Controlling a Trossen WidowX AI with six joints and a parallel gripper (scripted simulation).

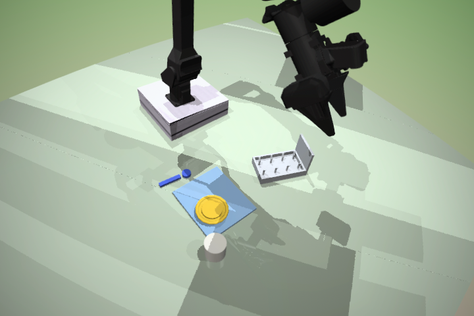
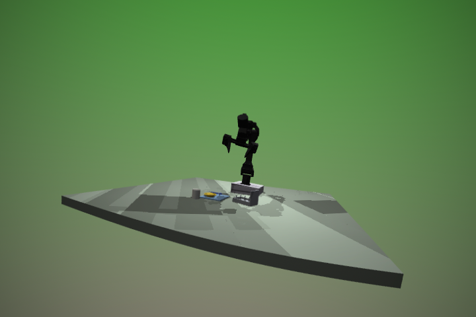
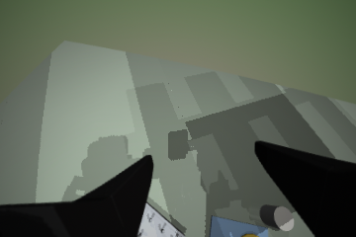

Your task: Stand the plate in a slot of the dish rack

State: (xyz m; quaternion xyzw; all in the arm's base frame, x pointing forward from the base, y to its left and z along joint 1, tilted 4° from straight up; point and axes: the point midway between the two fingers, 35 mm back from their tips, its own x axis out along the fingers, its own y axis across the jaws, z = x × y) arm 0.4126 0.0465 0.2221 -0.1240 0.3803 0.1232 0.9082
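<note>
Right now my gripper tip is 250 mm above the yellow plate, 180 mm to the left of it and 110 mm past it. From my gripper tip the other things lie so: grey dish rack: 240 mm below, 110 mm behind, 30 mm to the left; blue spoon: 260 mm below, 240 mm behind, 190 mm to the right; white cup: 240 mm below, 230 mm to the right, 30 mm behind.
</note>
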